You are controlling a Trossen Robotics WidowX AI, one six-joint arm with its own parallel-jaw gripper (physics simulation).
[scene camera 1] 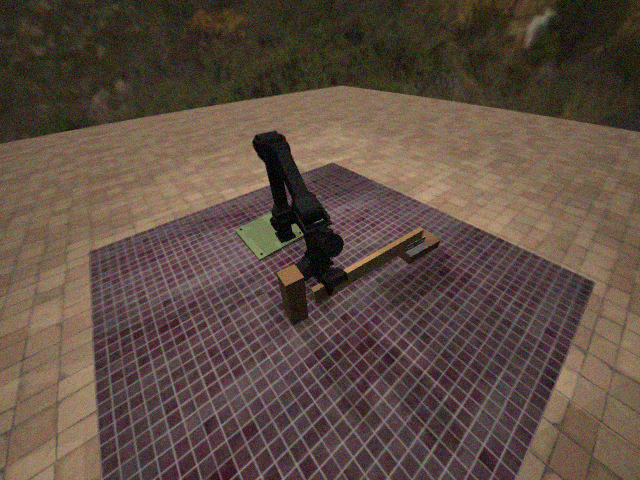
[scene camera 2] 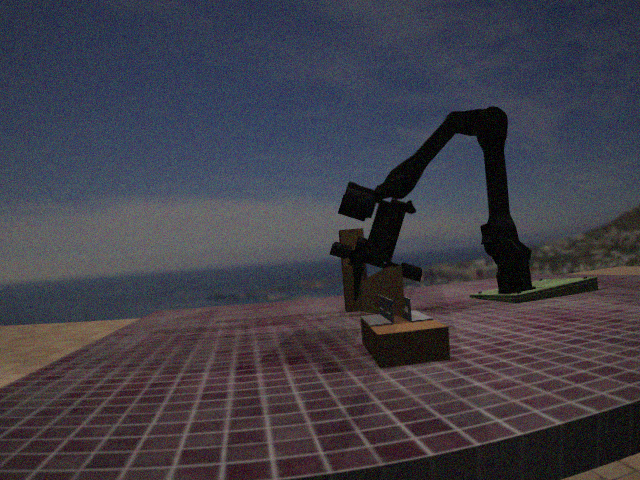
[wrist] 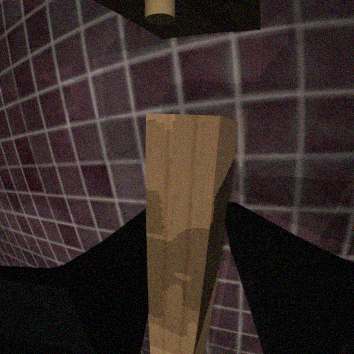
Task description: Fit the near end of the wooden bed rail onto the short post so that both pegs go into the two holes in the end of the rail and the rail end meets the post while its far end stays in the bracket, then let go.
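Frame: origin at the arm's base, x up, y ahead, z left, level; centimetres.
Where they show: gripper, fingertip midpoint: (scene camera 1: 327, 292) (scene camera 2: 363, 302) (wrist: 194, 209); arm's base, origin of the base link: (scene camera 1: 285, 235) (scene camera 2: 516, 291).
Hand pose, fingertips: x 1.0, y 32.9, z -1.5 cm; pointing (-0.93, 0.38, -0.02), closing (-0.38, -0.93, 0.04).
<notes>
Things, the pixels of their top centre, and the offset from my fingertips. "pt": a spot on its surface instead. Level surfaces: height alone.
- wooden bed rail, middle of its top: (scene camera 2: 373, 264) (scene camera 1: 374, 251) dx +7.8, dy -0.3, dz +17.5 cm
- pale peg, surface spot: (wrist: 160, 9) pt dx +3.1, dy +0.0, dz -7.2 cm
- purple tiled mat, its level: dx -2.6 cm
The wooden bed rail (scene camera 1: 379, 259) (scene camera 2: 388, 285) (wrist: 181, 175) runs from the bracket (scene camera 1: 419, 250) (scene camera 2: 408, 343) toward the short post (scene camera 1: 293, 297) (scene camera 2: 351, 237) (wrist: 215, 15). Its far end sits between the bracket's metal plates. In the first scene view its near end is close to the post, with a small gap. One pale peg (wrist: 160, 9) shows on the post's dark face at the top of the wrist view, pointing toward the rail end. My gripper (wrist: 194, 209) is shut on the rail near its near end, a black finger on each side. The holes in the rail end are hidden.
The arm's base stands on a green plate (scene camera 1: 258, 243) (scene camera 2: 563, 285) behind the post and rail. A purple tiled mat (scene camera 1: 232, 392) (scene camera 2: 206, 403) lies under everything, with tan paving (scene camera 1: 46, 320) around it in the first scene view.
</notes>
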